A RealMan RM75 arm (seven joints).
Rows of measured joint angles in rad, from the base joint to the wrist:
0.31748, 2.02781, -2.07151, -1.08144, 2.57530, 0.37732, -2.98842
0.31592, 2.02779, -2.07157, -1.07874, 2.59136, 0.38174, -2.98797
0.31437, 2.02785, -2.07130, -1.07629, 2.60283, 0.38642, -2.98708
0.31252, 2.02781, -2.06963, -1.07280, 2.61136, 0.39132, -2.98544
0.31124, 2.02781, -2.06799, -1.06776, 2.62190, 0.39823, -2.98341
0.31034, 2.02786, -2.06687, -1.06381, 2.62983, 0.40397, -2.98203
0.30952, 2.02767, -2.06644, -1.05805, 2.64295, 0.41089, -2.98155
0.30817, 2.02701, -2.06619, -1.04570, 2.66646, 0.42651, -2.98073
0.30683, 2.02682, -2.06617, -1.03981, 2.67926, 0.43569, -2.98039
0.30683, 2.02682, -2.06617, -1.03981, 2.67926, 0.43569, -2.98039
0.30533, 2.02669, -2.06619, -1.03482, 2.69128, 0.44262, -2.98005
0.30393, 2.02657, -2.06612, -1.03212, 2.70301, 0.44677, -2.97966
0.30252, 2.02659, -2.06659, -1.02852, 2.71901, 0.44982, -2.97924
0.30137, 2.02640, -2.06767, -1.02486, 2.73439, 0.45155, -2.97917
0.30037, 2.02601, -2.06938, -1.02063, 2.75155, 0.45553, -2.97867
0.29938, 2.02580, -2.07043, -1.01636, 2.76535, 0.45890, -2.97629
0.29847, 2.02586, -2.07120, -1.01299, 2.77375, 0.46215, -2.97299
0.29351, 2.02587, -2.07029, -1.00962, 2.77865, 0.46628, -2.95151
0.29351, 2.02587, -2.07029, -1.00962, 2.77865, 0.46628, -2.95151
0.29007, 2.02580, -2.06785, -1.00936, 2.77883, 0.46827, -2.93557
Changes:
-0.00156, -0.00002, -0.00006, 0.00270, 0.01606, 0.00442, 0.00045
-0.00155, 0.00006, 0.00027, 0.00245, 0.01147, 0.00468, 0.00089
-0.00185, -0.00004, 0.00167, 0.00349, 0.00853, 0.00490, 0.00164
-0.00128, 0.00000, 0.00164, 0.00504, 0.01054, 0.00691, 0.00203
-0.00090, 0.00005, 0.00112, 0.00395, 0.00793, 0.00574, 0.00138
-0.00082, -0.00019, 0.00043, 0.00576, 0.01312, 0.00692, 0.00048
-0.00135, -0.00066, 0.00025, 0.01235, 0.02351, 0.01562, 0.00082
-0.00134, -0.00019, 0.00002, 0.00589, 0.01280, 0.00918, 0.00034
0.00000, 0.00000, 0.00000, 0.00000, 0.00000, 0.00000, 0.00000
-0.00150, -0.00013, -0.00002, 0.00499, 0.01202, 0.00693, 0.00034
-0.00140, -0.00012, 0.00007, 0.00270, 0.01173, 0.00415, 0.00039
-0.00141, 0.00002, -0.00047, 0.00360, 0.01600, 0.00305, 0.00042
-0.00115, -0.00019, -0.00108, 0.00366, 0.01538, 0.00173, 0.00007
-0.00100, -0.00039, -0.00171, 0.00423, 0.01716, 0.00398, 0.00050
-0.00099, -0.00021, -0.00105, 0.00427, 0.01380, 0.00337, 0.00238
-0.00091, 0.00006, -0.00077, 0.00337, 0.00840, 0.00325, 0.00330
-0.00496, 0.00001, 0.00091, 0.00337, 0.00490, 0.00413, 0.02148
0.00000, 0.00000, 0.00000, 0.00000, 0.00000, 0.00000, 0.00000
-0.00344, -0.00007, 0.00244, 0.00026, 0.00018, 0.00199, 0.01594

